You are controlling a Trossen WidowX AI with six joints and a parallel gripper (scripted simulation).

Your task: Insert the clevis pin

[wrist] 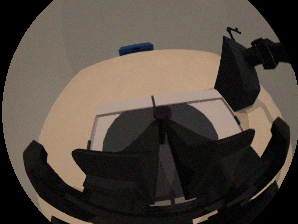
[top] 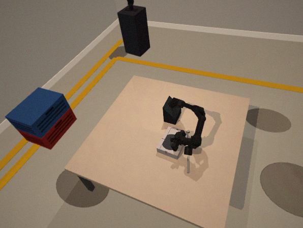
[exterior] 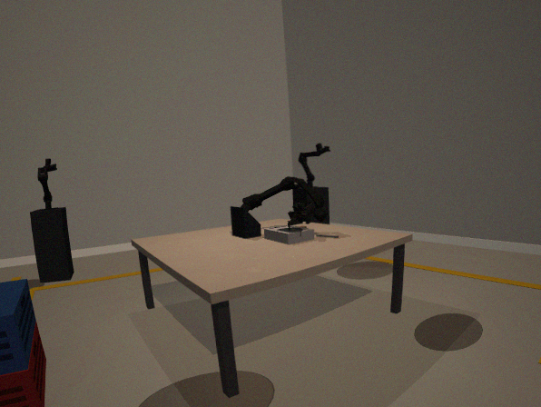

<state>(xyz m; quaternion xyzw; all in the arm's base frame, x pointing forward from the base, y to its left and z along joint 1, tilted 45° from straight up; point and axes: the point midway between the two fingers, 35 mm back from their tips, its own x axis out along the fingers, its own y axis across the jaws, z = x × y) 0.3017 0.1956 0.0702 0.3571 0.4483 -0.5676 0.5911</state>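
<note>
Right now the clevis pin is 1 cm below my gripper tip. Also, from my gripper tip: tiny grey piece (20 cm behind, 7 cm to the left, 8 cm below); wide flat disc (3 cm below); steel tray (2 cm behind, 1 cm to the left, 4 cm below).
</note>
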